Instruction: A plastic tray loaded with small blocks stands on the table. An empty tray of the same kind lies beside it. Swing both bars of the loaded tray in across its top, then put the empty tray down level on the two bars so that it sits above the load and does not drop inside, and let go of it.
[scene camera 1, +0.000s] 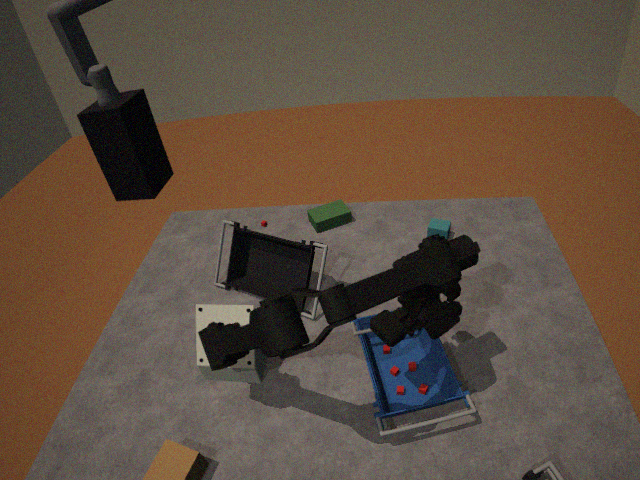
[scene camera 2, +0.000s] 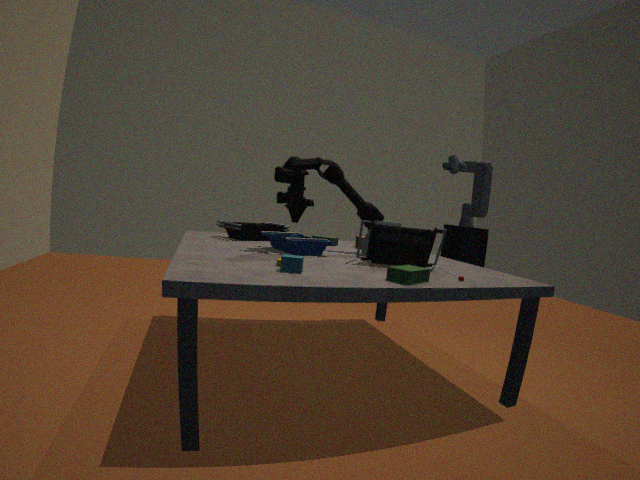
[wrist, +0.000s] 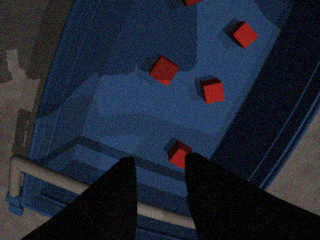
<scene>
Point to my gripper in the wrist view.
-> At 160, 166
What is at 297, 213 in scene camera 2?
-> My gripper.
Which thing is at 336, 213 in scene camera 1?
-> A green block.
</scene>
